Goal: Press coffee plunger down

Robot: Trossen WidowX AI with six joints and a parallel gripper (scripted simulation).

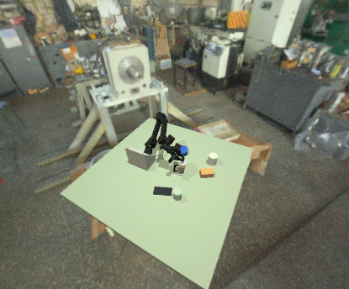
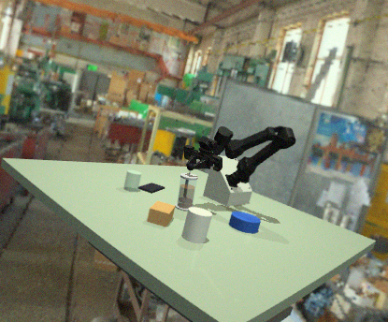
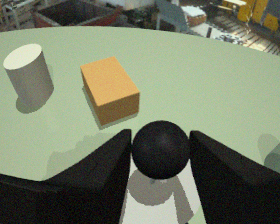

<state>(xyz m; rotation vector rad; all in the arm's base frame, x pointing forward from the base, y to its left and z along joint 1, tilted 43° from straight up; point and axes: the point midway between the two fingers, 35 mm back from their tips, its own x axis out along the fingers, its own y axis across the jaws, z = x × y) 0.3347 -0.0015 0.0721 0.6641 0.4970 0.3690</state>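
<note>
My gripper tip is now 90 mm above the coffee press, 30 mm past it and 10 mm to the left of it. From my gripper tip the other things lie so: blue disc (220 mm to the left, 160 mm below, 150 mm behind); then orange block (180 mm ahead, 150 mm below, 100 mm to the left).
</note>
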